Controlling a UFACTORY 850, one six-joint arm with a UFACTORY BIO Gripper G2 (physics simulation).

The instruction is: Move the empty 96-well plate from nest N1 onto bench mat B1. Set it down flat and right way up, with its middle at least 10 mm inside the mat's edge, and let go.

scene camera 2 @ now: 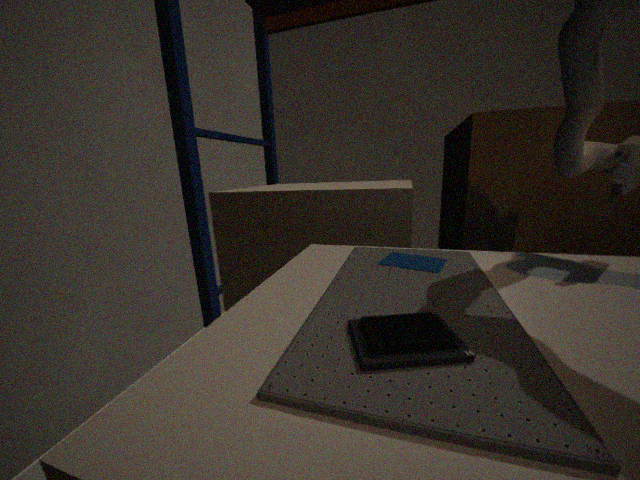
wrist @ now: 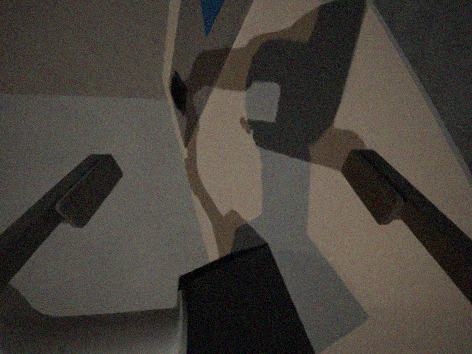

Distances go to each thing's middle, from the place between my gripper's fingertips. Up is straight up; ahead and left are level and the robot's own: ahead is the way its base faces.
The blue bench mat B1 (scene camera 2: 422,263) is 50 cm ahead of my hand, 18 cm below it and 17 cm to the left of it. Round my hand: black 96-well plate (scene camera 2: 417,332) (58 cm to the left, 49 cm ahead, 16 cm below); dark nest N1 (scene camera 2: 440,357) (58 cm to the left, 49 cm ahead, 17 cm below).
